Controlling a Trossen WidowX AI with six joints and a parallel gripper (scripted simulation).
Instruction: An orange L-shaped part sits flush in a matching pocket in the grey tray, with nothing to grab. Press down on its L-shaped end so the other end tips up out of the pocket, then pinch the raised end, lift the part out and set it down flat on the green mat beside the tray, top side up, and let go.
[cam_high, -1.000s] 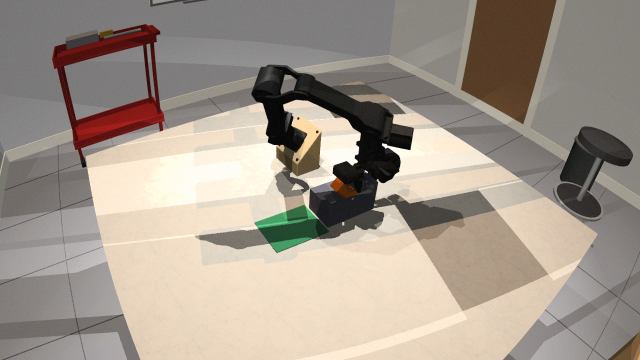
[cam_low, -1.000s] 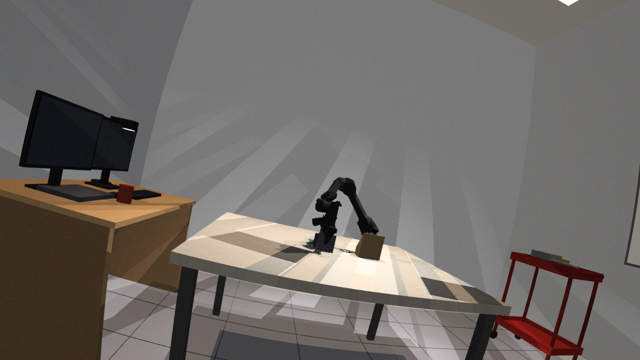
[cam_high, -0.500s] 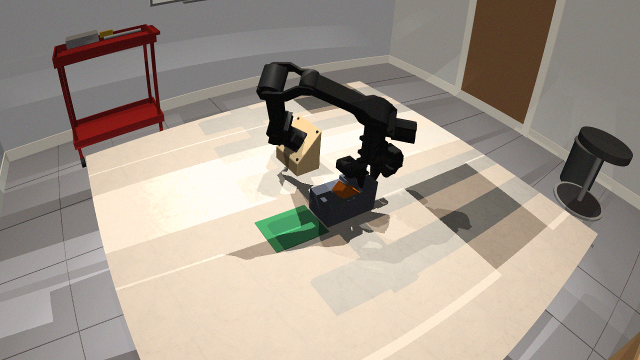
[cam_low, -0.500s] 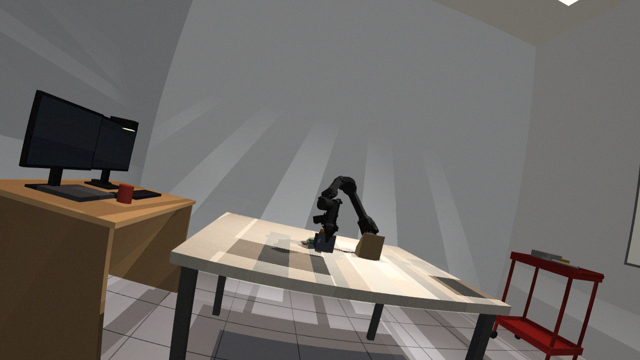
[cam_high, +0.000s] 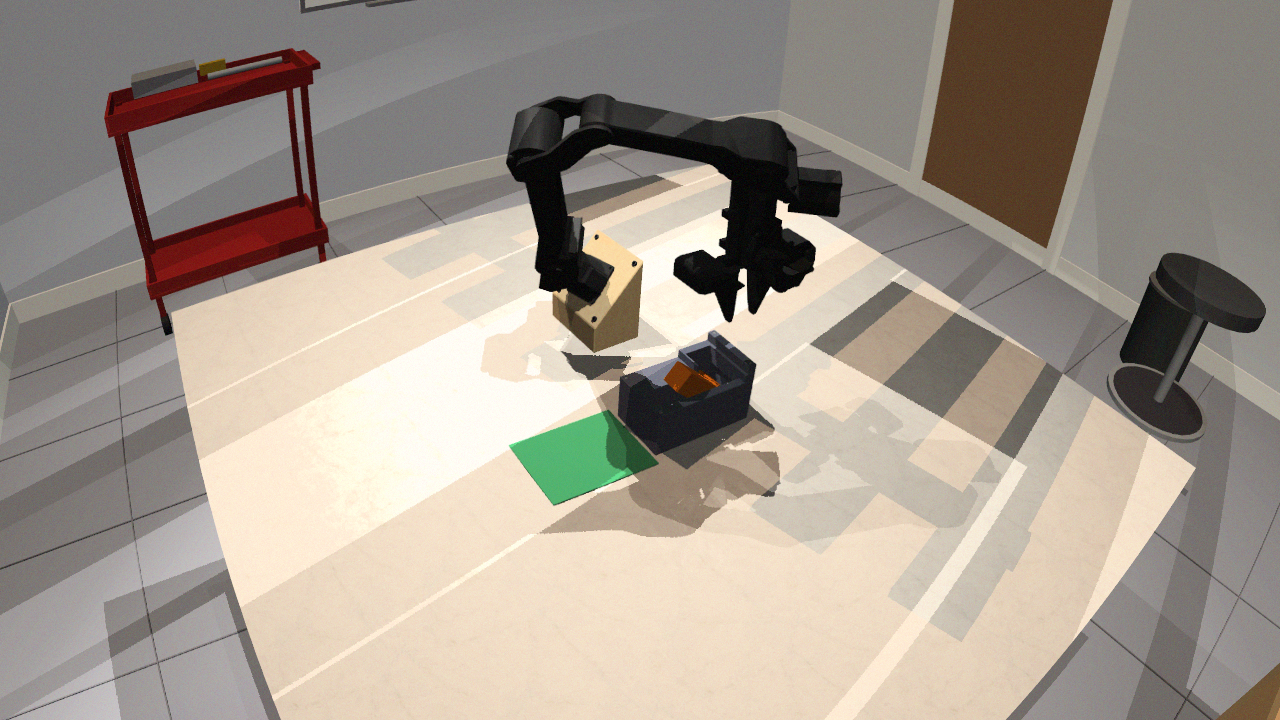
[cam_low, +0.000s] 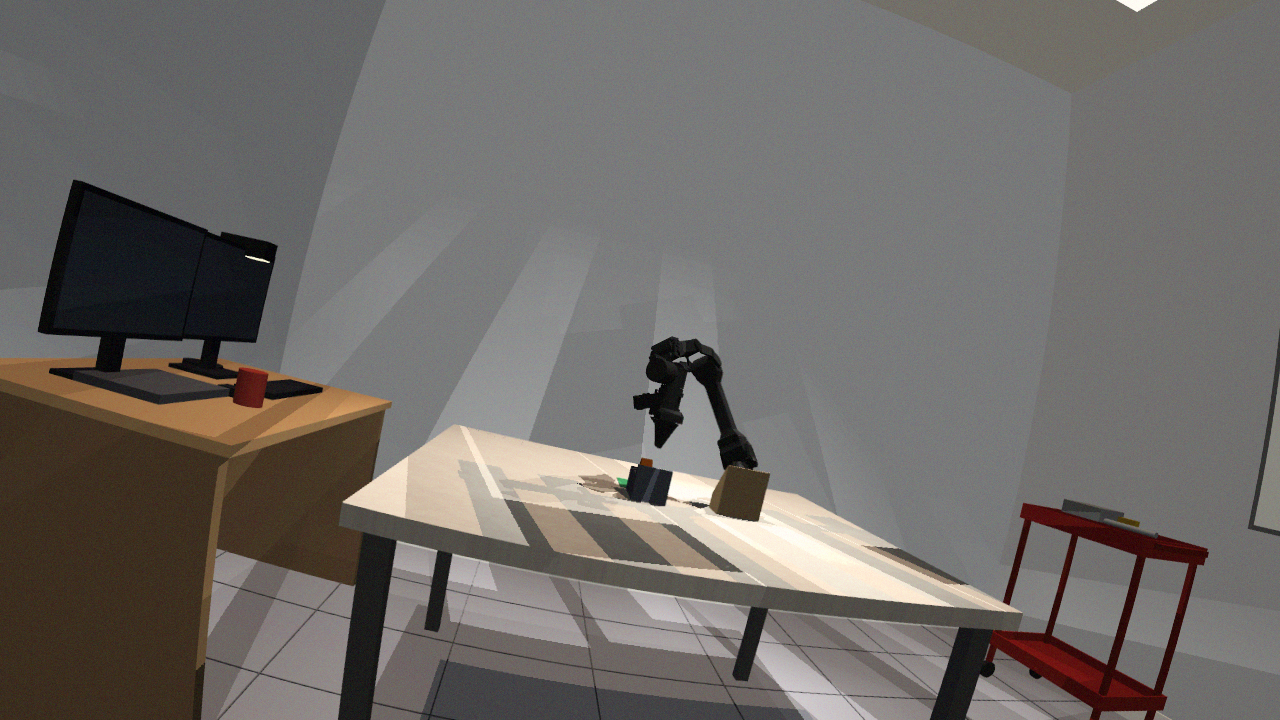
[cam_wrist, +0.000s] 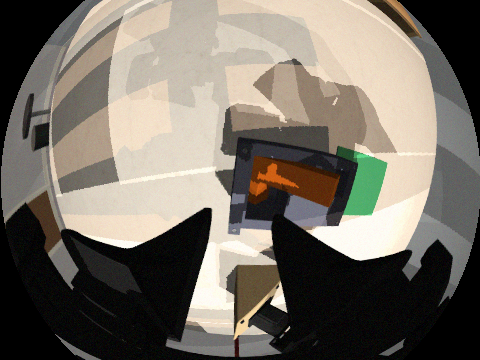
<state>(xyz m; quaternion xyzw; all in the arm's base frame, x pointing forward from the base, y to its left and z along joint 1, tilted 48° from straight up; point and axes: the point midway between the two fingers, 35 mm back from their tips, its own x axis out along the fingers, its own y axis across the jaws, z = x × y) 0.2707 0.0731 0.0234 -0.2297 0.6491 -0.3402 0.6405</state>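
Now: the orange L-shaped part 1 cm behind my gripper tip, 4 cm to the right of it and 10 cm below it. The rest, counted from my gripper tip: green mat: 4 cm behind, 22 cm to the right, 16 cm below.
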